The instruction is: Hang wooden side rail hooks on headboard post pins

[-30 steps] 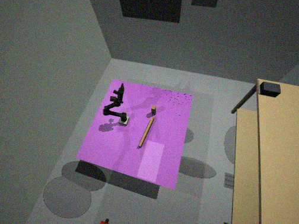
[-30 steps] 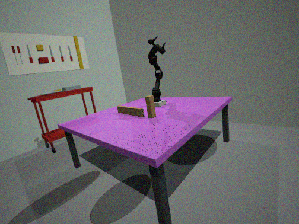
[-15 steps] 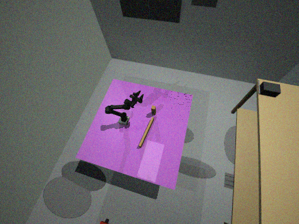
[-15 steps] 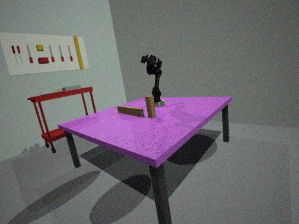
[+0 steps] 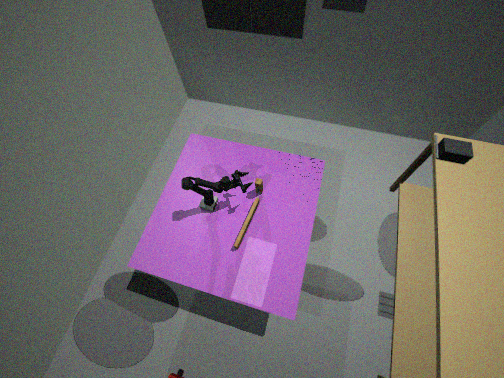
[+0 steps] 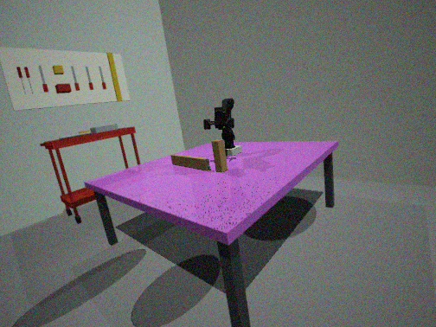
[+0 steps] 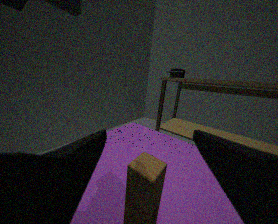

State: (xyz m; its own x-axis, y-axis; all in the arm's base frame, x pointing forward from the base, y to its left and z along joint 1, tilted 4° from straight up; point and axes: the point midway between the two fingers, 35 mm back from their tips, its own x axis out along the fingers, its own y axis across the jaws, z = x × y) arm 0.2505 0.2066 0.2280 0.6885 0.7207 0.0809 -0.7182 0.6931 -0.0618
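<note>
Right now my gripper tip is 180 mm above the wooden headboard post, 50 mm short of it and 30 mm to the right of it.
</note>
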